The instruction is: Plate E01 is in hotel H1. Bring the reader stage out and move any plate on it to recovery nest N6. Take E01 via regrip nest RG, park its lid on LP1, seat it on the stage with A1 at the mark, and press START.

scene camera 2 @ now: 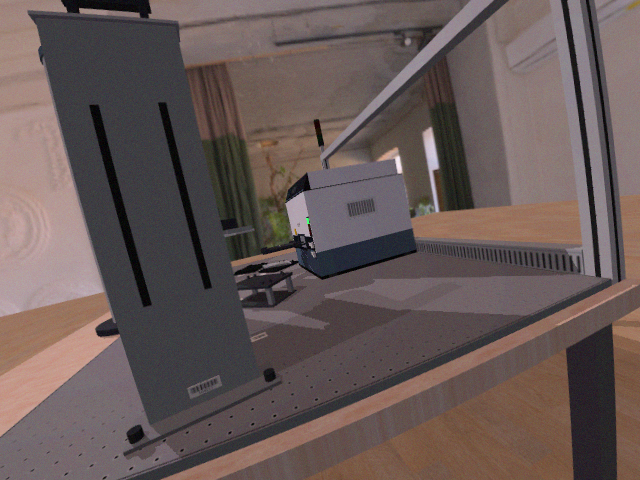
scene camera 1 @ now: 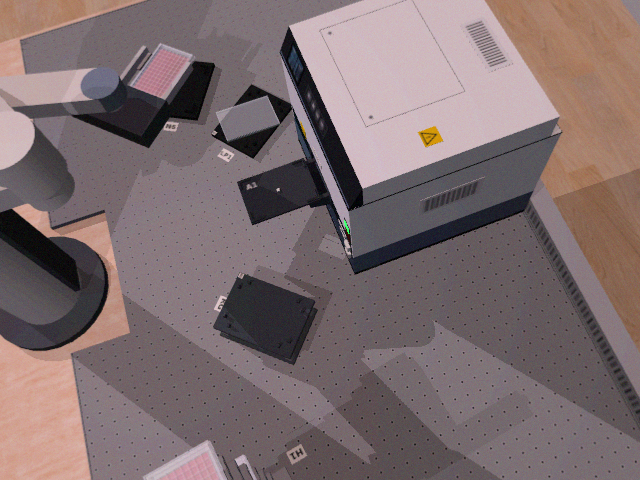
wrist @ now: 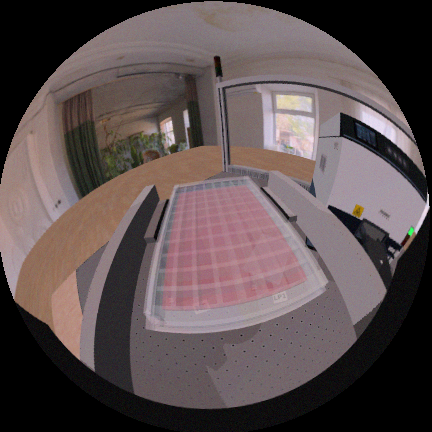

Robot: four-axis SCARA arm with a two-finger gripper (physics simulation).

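Pixels of known places: gripper, between the fingertips: (scene camera 2: 243,229) (scene camera 1: 168,57) (wrist: 214,184); arm's base, origin of its link: (scene camera 1: 51,293).
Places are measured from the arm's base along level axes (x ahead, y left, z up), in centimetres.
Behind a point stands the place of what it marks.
Observation:
My gripper (scene camera 1: 161,73) (wrist: 214,184) @(x 40.5, y 30.5, z 23.3 cm) is shut on a pink gridded plate (scene camera 1: 164,67) @(x 39.1, y 29.0, z 22.4 cm) (wrist: 225,250) @(x 36.1, y 26.4, z 22.6 cm). Its pads lie along the plate's long sides, and the plate is level above the bench. The plate overlaps the black nest N6 (scene camera 1: 200,90) @(x 43.4, y 37.5, z 2.5 cm) in scene camera 1. A clear lid (scene camera 1: 248,119) @(x 51.9, y 24.3, z 3.5 cm) lies on nest LP1 (scene camera 1: 253,148) @(x 50.9, y 17.2, z 2.3 cm). The reader stage (scene camera 1: 279,192) @(x 52.9, y -2.2, z 13.7 cm) (scene camera 2: 276,249) @(x 50.9, y -6.7, z 13.4 cm) is out and bare, its A1 mark at the outer end. Regrip nest RG (scene camera 1: 268,317) @(x 43.2, y -23.7, z 7.3 cm) (scene camera 2: 262,280) @(x 43.5, y -23.7, z 7.1 cm) is bare. Another pink plate (scene camera 1: 188,467) @(x 31.7, y -50.5, z 44.2 cm) shows at hotel H1 (scene camera 2: 149,206) @(x 32.6, y -64.6, z 27.6 cm). No plate name is readable.
The white reader (scene camera 1: 413,77) @(x 79.7, y -2.4, z 36.3 cm) (scene camera 2: 361,206) @(x 81.2, y -18.5, z 22.1 cm) (wrist: 370,170) @(x 61.5, y 7.9, z 26.9 cm) stands beside LP1, with a green light (scene camera 1: 346,226) @(x 62.0, y -17.3, z 21.4 cm) (scene camera 2: 308,221) @(x 62.1, y -17.6, z 20.9 cm) (wrist: 411,231) low on its front. A frame post (scene camera 2: 586,129) @(x 100.4, y -70.9, z 27.2 cm) rises at the bench corner. The round arm base (scene camera 1: 62,299) @(x 4.9, y -5.6, z 6.8 cm) stands left of RG.

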